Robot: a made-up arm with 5 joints.
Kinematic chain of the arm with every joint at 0, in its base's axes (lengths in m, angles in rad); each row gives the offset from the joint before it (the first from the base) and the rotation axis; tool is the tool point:
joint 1: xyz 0 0 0.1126 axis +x
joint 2: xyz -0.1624 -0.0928 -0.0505 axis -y
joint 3: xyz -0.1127 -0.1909 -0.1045 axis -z
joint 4: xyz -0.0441 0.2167 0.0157 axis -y
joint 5: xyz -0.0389 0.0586 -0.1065 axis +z
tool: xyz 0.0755 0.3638 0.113
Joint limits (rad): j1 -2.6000..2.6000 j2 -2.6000..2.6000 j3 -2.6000..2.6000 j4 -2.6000..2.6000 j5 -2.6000..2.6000
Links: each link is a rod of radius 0.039 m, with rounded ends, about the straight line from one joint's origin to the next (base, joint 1, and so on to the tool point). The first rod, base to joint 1, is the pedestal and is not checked.
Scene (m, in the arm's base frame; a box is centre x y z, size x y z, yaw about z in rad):
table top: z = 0
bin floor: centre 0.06 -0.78 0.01 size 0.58 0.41 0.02 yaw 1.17
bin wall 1: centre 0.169 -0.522 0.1 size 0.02 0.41 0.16 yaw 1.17
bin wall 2: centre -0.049 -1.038 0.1 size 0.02 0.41 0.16 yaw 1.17
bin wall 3: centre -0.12 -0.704 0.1 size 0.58 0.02 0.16 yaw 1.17
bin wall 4: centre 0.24 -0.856 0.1 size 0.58 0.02 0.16 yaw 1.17
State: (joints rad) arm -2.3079 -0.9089 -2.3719 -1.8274 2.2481
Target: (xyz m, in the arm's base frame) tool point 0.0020 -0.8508 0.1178
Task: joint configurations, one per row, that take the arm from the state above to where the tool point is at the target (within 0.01 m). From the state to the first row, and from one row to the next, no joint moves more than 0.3 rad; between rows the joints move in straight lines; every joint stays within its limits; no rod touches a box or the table.
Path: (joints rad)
1: -2.1927 -0.6304 -2.3600 -1.9029 2.1049
2: -2.0775 -0.3519 -2.3481 -1.9785 1.9617
3: -1.9623 -0.0734 -2.3361 -2.0540 1.8185
4: -1.8471 0.2051 -2.3242 -2.1295 1.6753
5: -1.7319 0.4836 -2.3123 -2.2051 1.5320
6: -1.6167 0.7621 -2.3004 -2.2806 1.3888
7: -1.5015 1.0406 -2.2885 -2.3561 1.2456
8: -1.3863 1.3192 -2.2766 -2.4317 1.1024
9: -1.2711 1.5977 -2.2646 -2.5072 0.9592
10: -1.1559 1.8762 -2.2527 -2.5827 0.8160
11: -1.0183 1.8709 -2.1656 -2.6000 0.8526

